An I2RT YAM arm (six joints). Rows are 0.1 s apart.
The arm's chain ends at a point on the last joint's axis. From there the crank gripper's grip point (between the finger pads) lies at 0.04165 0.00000 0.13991 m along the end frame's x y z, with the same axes.
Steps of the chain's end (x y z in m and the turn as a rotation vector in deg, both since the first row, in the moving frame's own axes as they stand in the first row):
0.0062 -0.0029 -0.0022 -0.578 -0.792 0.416
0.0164 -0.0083 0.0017 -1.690 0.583 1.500
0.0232 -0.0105 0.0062 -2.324 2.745 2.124
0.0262 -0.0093 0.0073 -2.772 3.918 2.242
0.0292 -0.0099 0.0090 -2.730 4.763 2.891
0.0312 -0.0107 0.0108 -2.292 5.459 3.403
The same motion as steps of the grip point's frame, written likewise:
0.0043 -0.0012 -0.0016 -0.578 -0.792 0.416
0.0178 -0.0031 0.0012 -1.690 0.583 1.500
0.0297 -0.0032 0.0039 -2.324 2.745 2.124
0.0355 -0.0008 0.0039 -2.772 3.918 2.242
0.0404 -0.0009 0.0049 -2.730 4.763 2.891
0.0441 -0.0023 0.0060 -2.292 5.459 3.403

